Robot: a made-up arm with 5 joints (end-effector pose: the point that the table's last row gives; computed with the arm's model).
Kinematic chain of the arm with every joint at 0, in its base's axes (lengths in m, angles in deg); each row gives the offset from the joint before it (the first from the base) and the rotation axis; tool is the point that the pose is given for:
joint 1: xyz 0 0 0.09 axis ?
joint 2: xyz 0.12 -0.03 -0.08 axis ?
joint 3: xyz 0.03 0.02 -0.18 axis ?
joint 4: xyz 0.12 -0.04 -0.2 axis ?
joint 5: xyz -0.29 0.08 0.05 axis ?
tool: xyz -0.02 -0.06 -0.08
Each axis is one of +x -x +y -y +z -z.
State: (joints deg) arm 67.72 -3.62 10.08 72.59 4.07
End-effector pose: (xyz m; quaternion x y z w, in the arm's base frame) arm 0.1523 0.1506 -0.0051 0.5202 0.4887 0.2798 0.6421
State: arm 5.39 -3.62 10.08 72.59 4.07
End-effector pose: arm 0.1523 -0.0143 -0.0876 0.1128 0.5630 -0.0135 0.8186
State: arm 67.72 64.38 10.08 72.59 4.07
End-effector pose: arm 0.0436 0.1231 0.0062 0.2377 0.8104 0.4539 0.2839
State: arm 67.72 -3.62 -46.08 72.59 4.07
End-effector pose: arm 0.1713 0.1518 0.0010 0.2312 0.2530 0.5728 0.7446
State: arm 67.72 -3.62 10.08 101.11 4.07
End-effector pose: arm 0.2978 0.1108 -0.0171 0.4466 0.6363 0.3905 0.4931
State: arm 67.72 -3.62 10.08 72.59 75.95
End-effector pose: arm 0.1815 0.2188 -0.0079 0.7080 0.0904 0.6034 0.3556
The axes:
joint 1: +x
joint 2: +y
joint 3: -z
joint 4: +y
joint 5: +z

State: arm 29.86 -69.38 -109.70 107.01 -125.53
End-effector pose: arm 0.1327 0.2228 -0.0263 -0.4507 -0.4982 -0.6221 0.4020
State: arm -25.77 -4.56 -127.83 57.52 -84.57
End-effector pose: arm 0.1727 -0.1823 -0.0170 -0.6430 -0.0945 0.3340 0.6827
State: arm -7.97 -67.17 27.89 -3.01 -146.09
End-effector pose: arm 0.4793 0.1191 -0.2546 0.5671 -0.0971 -0.8144 0.0759
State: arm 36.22 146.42 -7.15 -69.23 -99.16
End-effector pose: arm -0.3138 -0.2392 0.5213 -0.2612 0.6151 -0.4367 0.6023
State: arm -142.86 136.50 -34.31 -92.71 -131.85
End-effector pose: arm -0.4435 0.0824 -0.2863 0.3053 0.6905 0.6436 0.1252
